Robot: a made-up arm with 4 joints.
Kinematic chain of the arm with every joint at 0, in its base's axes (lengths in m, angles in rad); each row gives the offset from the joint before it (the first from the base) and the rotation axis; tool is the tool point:
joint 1: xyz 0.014 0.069 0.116 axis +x
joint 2: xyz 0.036 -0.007 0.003 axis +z
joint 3: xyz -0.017 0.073 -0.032 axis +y
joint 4: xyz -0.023 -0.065 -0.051 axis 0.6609 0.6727 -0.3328
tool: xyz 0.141 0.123 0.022
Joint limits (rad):
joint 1: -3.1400..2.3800
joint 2: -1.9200..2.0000
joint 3: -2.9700..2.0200
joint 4: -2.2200..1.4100
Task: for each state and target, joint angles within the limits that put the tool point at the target. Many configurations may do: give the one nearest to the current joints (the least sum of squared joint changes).
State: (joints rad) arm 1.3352 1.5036 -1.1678 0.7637
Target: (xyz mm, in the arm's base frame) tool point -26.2 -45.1 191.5
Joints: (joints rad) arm 1.5230 1.7061 -1.5347 1.2860
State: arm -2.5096 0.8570 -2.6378 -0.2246
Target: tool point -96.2 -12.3 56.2
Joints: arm -2.9260 0.4598 -2.6612 -0.3925
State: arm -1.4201 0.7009 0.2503 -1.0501
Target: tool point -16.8 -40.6 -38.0
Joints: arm -1.6431 0.4932 0.2421 -1.0759
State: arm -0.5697 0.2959 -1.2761 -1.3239
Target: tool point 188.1 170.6 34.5
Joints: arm -0.6063 -0.4474 -1.2802 -1.2995
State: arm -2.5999 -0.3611 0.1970 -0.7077
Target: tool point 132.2 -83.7 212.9
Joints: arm -3.1293 -0.3704 0.3740 -0.9689
